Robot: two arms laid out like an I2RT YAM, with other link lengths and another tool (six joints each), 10 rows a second.
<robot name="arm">
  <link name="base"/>
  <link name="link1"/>
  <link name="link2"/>
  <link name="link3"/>
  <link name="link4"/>
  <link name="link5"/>
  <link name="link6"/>
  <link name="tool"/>
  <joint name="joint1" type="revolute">
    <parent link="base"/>
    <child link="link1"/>
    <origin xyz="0 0 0.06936" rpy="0 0 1.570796"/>
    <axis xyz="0 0 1"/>
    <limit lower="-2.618" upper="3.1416"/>
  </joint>
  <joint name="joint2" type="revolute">
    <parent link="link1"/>
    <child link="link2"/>
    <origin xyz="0.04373 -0.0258 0.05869" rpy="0 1.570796 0"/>
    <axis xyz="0 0 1"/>
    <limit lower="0" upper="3.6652"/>
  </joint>
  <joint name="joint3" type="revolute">
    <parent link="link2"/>
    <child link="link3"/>
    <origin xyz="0 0.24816 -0.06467" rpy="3.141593 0 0"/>
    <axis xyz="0 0 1"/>
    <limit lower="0" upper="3.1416"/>
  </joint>
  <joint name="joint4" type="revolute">
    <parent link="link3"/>
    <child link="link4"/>
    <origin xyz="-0.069 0.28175 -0.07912" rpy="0 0 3.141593"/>
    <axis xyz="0 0 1"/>
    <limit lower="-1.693" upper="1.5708"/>
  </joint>
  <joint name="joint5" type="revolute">
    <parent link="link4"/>
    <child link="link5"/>
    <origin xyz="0.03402 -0.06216 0.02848" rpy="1.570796 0 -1.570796"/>
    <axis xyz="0 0 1"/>
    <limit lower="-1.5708" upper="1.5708"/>
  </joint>
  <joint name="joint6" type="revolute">
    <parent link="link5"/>
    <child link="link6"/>
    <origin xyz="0.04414 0 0.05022" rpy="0 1.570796 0"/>
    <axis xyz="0 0 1"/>
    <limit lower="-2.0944" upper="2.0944"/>
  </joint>
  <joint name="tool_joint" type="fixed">
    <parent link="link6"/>
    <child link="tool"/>
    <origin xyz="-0.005 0.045 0.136" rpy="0 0.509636 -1.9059"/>
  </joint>
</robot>
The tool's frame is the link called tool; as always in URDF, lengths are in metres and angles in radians.
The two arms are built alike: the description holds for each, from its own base.
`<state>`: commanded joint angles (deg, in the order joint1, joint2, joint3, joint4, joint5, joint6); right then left.
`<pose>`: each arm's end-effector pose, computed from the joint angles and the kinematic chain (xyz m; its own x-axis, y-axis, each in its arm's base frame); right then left.
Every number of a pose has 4 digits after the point.
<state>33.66 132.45 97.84 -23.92 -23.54 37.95 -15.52 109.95 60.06 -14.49 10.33 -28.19</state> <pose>0.4171 0.3642 -0.0220 -0.4506 0.3763 0.8095 0.8914 0.2395 0.3849 0.4176 -0.1616 -0.0185 -0.5350 0.8428 0.0594 0.8369 0.5190 0.1737</pose>
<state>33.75 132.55 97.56 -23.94 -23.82 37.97 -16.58 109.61 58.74 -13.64 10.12 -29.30</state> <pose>0.4143 0.3644 -0.0245 -0.4453 0.3748 0.8131 0.8936 0.2431 0.3773 0.4110 -0.1672 -0.0221 -0.5348 0.8428 0.0604 0.8379 0.5198 0.1664</pose>
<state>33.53 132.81 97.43 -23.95 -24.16 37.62 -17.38 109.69 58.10 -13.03 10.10 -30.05</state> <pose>0.4140 0.3627 -0.0274 -0.4428 0.3736 0.8151 0.8945 0.2469 0.3727 0.4070 -0.1721 -0.0252 -0.5327 0.8442 0.0602 0.8400 0.5186 0.1598</pose>
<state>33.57 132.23 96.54 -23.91 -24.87 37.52 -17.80 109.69 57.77 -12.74 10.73 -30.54</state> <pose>0.4095 0.3628 -0.0270 -0.4387 0.3650 0.8212 0.8957 0.2521 0.3664 0.4041 -0.1764 -0.0257 -0.5286 0.8472 0.0532 0.8432 0.5167 0.1482</pose>
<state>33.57 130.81 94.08 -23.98 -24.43 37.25 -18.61 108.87 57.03 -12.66 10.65 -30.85</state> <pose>0.4013 0.3556 -0.0296 -0.4307 0.3789 0.8191 0.8992 0.2581 0.3534 0.3995 -0.1810 -0.0239 -0.5212 0.8519 0.0512 0.8475 0.5096 0.1486</pose>
